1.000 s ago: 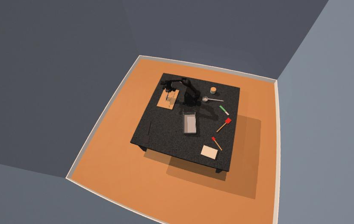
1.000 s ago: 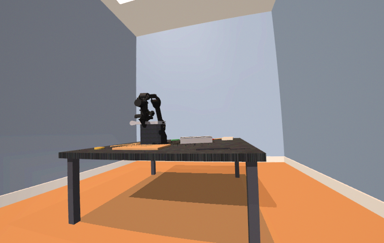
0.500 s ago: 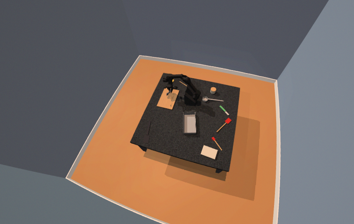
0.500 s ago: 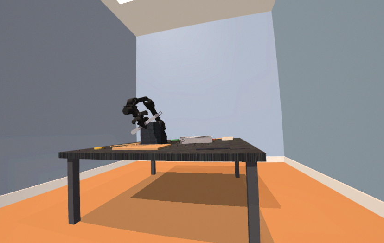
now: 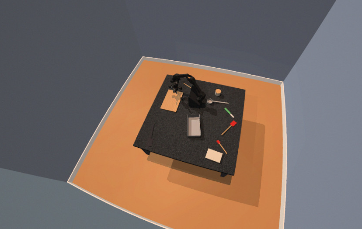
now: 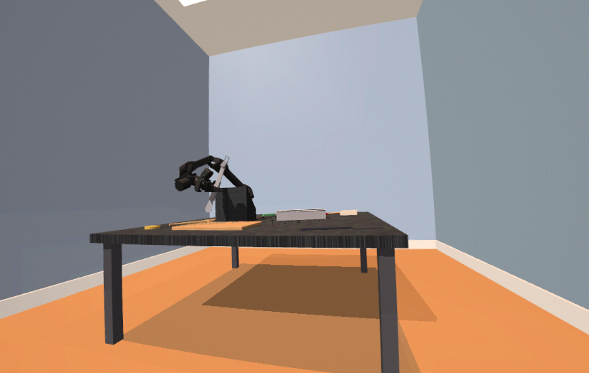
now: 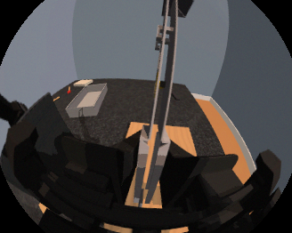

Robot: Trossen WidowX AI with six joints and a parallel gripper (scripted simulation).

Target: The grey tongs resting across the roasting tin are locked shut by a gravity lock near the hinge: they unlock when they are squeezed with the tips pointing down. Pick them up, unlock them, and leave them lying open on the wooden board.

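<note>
The wooden board lies 17 cm below my gripper tip, 4 cm to the right of it and 1 cm ahead of it. Also, from my gripper tip: dark utensil 63 cm ahead, 18 cm below, 7 cm to the right; roasting tin 40 cm to the left, 30 cm ahead, 15 cm below; yellow disc 33 cm behind, 17 cm below, 13 cm to the right.
</note>
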